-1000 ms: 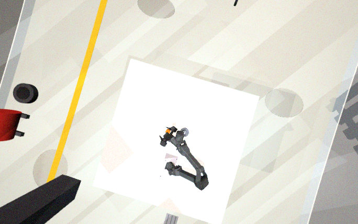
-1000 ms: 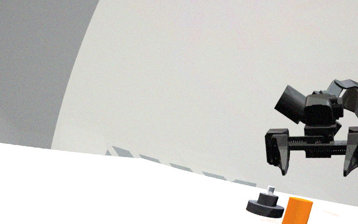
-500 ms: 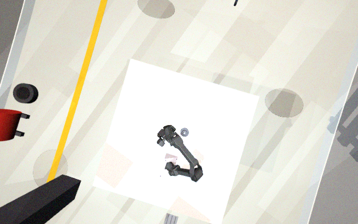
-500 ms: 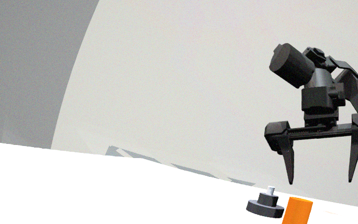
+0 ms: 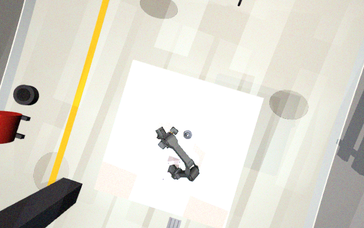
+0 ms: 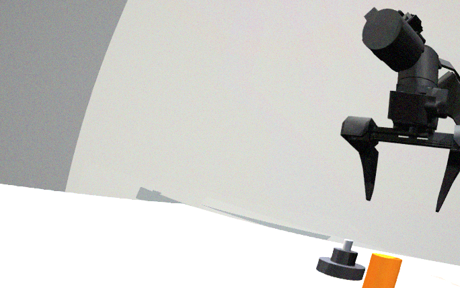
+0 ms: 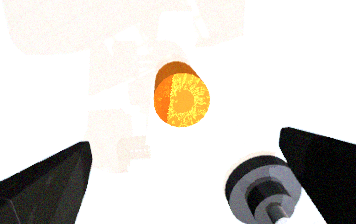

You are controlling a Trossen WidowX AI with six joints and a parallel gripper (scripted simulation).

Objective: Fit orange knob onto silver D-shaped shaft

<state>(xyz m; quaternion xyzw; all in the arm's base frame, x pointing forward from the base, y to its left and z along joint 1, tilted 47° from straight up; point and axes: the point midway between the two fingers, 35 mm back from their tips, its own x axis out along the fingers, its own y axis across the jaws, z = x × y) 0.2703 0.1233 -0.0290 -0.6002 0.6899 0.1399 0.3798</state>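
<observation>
My gripper tip is 8 cm above the orange knob. Also, from my gripper tip: dark round pedestal (15 cm to the right, 9 cm below, 4 cm ahead).
</observation>
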